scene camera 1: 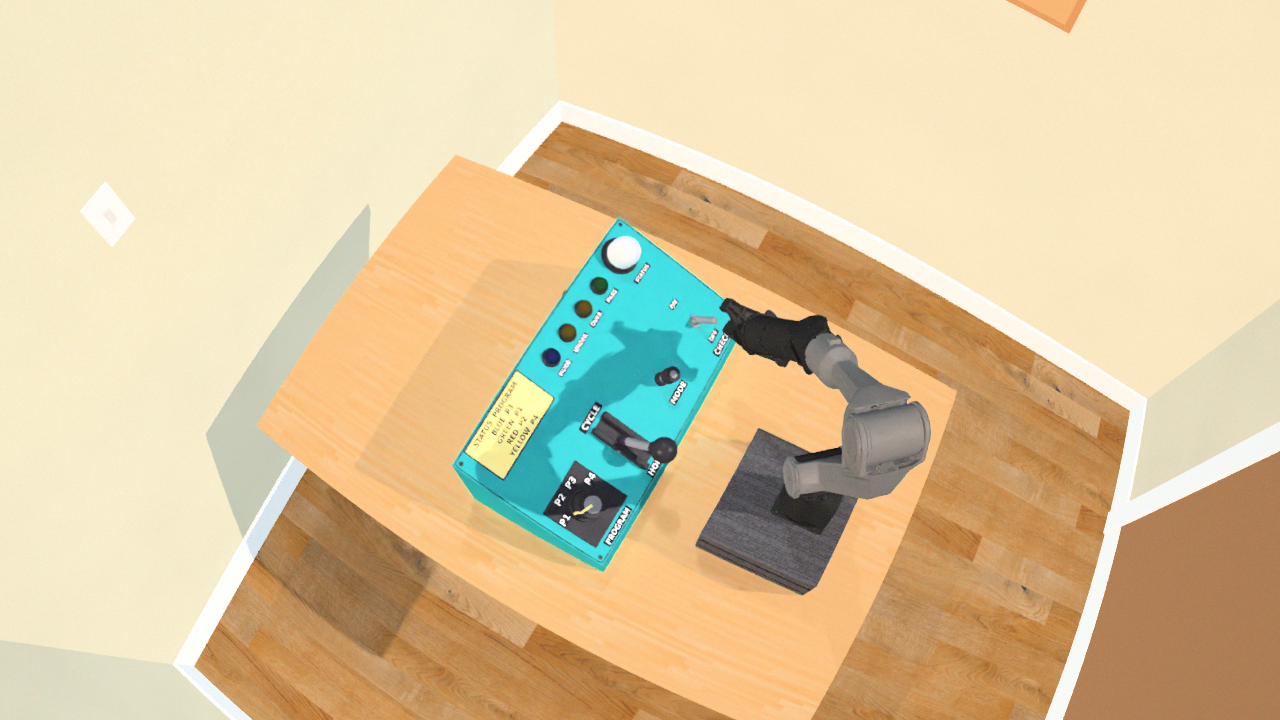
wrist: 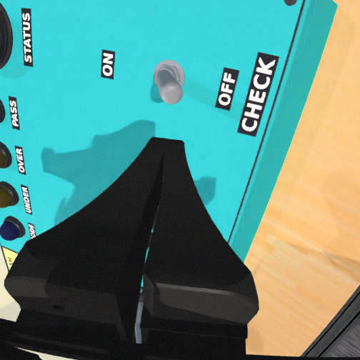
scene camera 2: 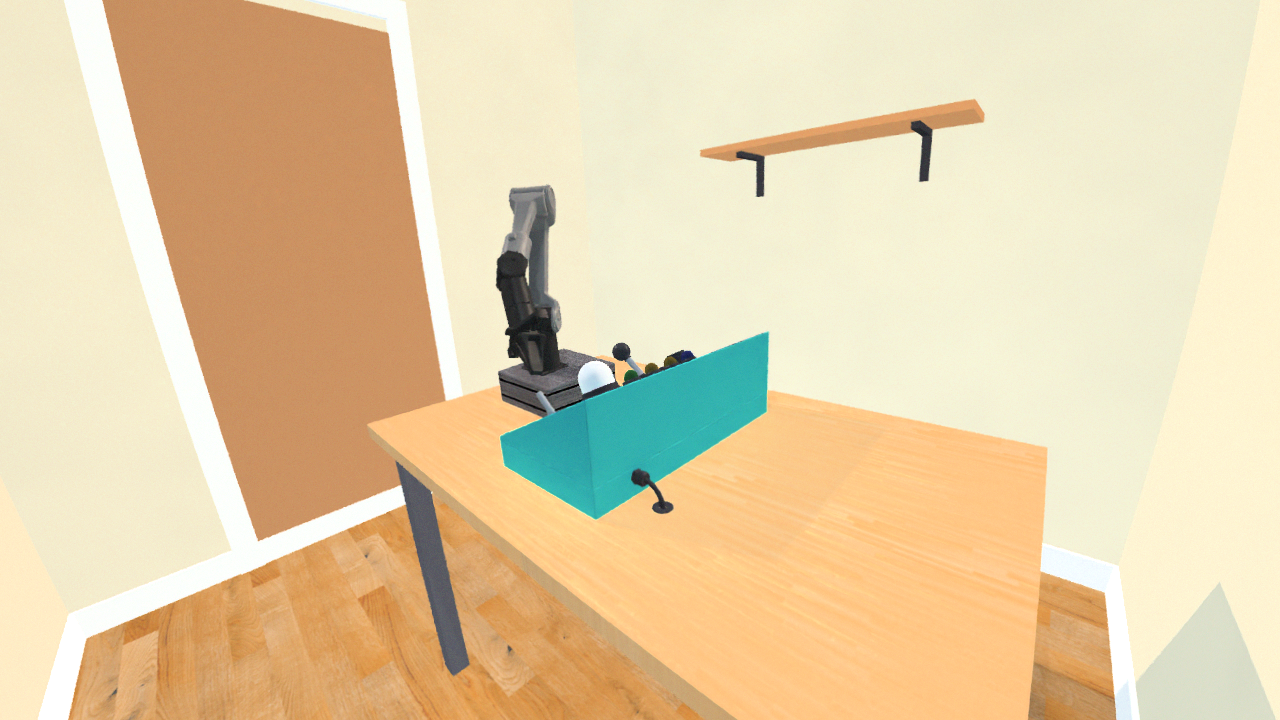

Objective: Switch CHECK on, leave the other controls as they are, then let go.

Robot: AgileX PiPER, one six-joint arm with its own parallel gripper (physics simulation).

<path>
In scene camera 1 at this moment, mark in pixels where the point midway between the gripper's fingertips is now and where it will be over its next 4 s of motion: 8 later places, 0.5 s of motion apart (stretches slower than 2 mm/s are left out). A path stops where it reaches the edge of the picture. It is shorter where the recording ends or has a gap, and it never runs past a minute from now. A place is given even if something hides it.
My gripper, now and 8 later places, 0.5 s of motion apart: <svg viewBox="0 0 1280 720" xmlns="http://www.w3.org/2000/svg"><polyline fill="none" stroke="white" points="727,328 742,325 735,323 724,315 730,321 729,318 717,307 726,317 713,310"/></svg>
</path>
